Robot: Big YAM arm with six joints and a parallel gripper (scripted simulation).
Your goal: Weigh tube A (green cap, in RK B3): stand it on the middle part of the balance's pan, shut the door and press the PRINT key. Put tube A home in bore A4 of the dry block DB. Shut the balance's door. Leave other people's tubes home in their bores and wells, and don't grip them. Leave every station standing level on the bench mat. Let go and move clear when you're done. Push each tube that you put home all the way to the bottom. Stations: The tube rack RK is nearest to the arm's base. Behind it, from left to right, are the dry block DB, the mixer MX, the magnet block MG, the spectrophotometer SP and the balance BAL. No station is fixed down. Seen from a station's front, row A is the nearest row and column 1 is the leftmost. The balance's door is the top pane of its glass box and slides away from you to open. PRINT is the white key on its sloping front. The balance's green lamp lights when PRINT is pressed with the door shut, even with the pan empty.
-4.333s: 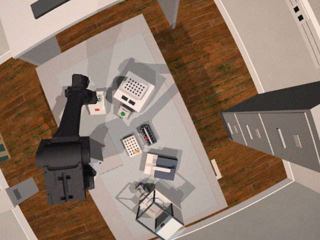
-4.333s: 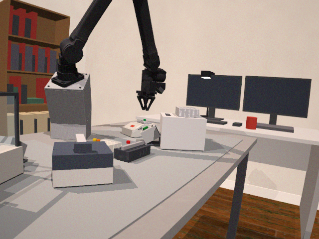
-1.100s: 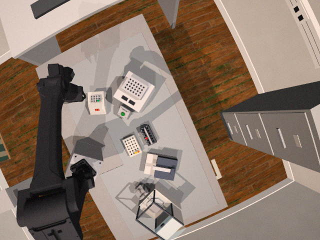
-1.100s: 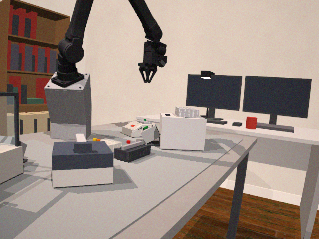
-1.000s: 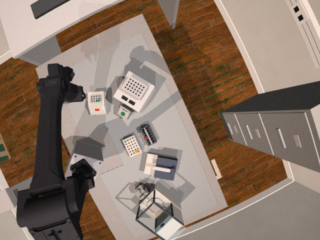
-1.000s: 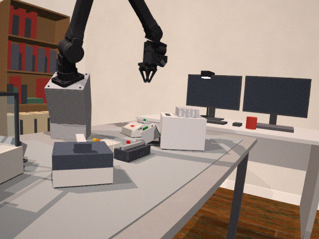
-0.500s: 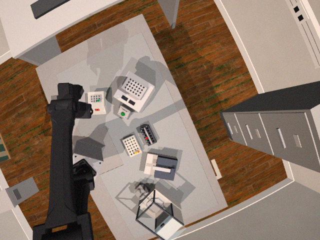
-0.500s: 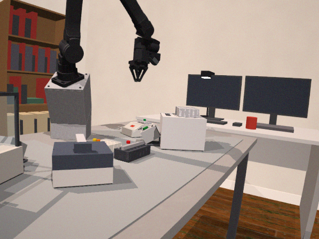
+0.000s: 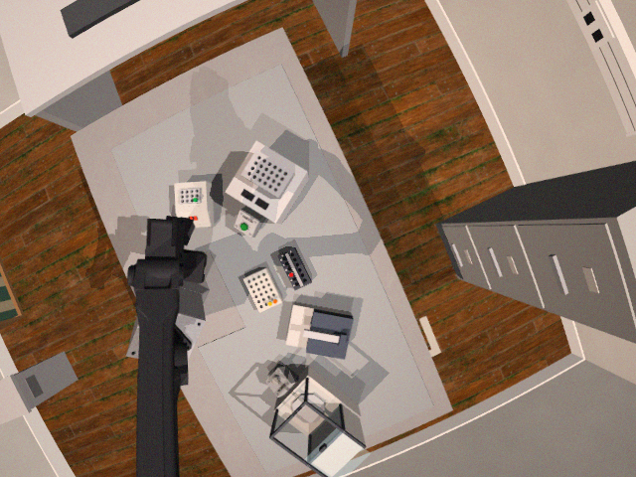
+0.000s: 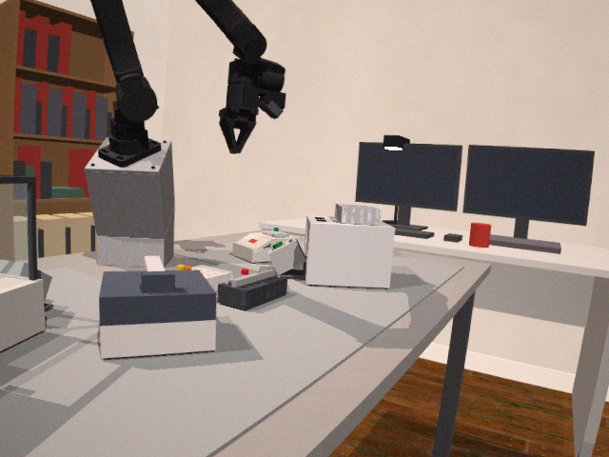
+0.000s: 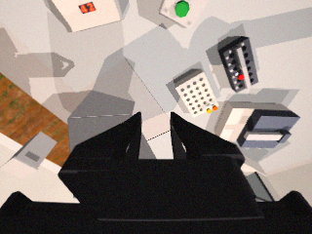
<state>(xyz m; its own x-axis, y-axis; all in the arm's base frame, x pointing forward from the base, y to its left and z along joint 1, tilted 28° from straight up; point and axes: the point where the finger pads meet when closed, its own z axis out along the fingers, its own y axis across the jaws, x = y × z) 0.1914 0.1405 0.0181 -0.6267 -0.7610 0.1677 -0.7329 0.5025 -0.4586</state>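
Right now the tinted glass pane is 30 mm behind my hand, 670 mm to the right of it and 70 mm below it. Round my hand: white dry block 10 mm behind, 200 mm to the left, 250 mm below; mixer block 260 mm ahead, 120 mm to the left, 130 mm below; tube rack 30 mm ahead, 170 mm to the right, 260 mm below.
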